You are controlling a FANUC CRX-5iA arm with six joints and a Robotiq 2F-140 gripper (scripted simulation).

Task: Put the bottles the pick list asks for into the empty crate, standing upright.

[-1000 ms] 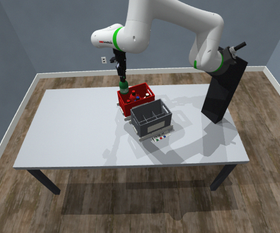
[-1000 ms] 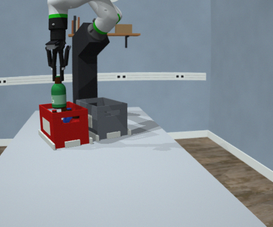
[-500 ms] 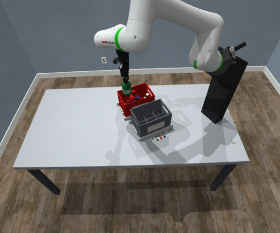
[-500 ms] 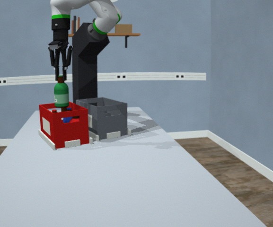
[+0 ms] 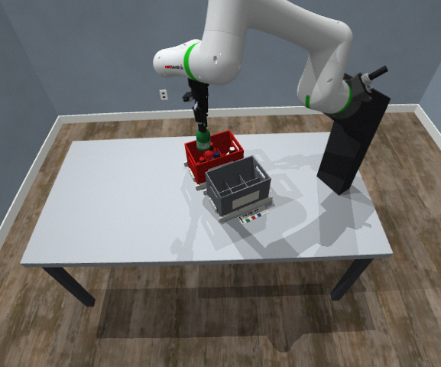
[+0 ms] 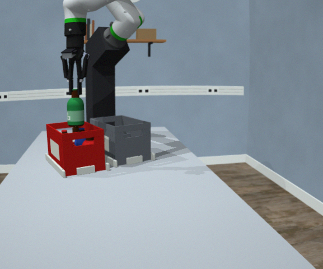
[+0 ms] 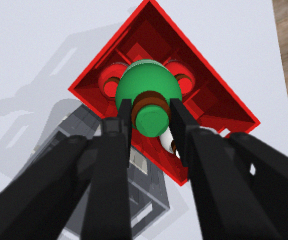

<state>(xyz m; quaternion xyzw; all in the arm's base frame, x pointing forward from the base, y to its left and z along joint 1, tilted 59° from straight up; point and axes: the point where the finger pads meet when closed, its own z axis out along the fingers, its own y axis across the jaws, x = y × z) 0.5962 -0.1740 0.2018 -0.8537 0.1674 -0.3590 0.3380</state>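
Now: hand 80 mm above the green-label bottle. Also, from my hand: red crate 40 mm behind, 30 mm to the right, 270 mm below; red bottle 10 mm behind, 60 mm to the right, 260 mm below; blue-label bottle 70 mm behind, 260 mm below.
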